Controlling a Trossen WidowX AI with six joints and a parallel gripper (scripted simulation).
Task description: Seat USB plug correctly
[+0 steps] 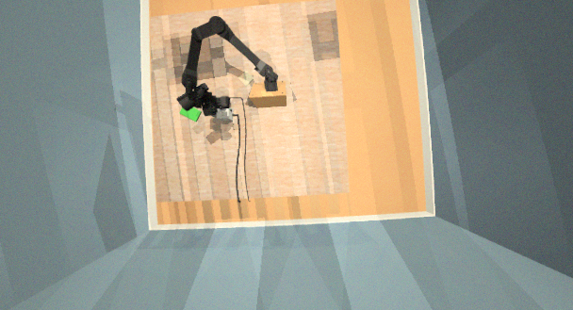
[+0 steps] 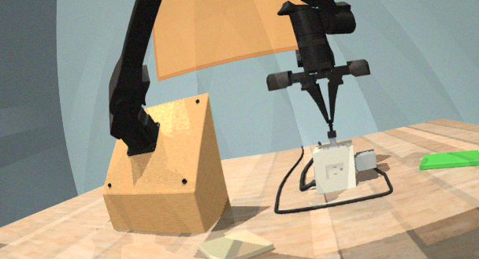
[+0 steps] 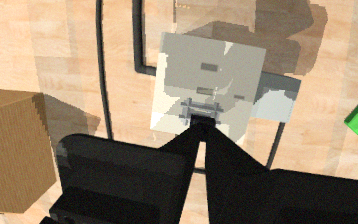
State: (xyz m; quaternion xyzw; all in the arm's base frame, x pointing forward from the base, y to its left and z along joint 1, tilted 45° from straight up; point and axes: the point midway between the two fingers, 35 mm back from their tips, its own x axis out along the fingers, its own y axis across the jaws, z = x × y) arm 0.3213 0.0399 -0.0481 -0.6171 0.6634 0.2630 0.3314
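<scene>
My gripper tip is 2 cm above the black USB plug. Round my gripper tip: green flat block 25 cm ahead, 11 cm below, 3 cm to the right; then pale tile 22 cm to the right, 14 cm behind, 11 cm below.
</scene>
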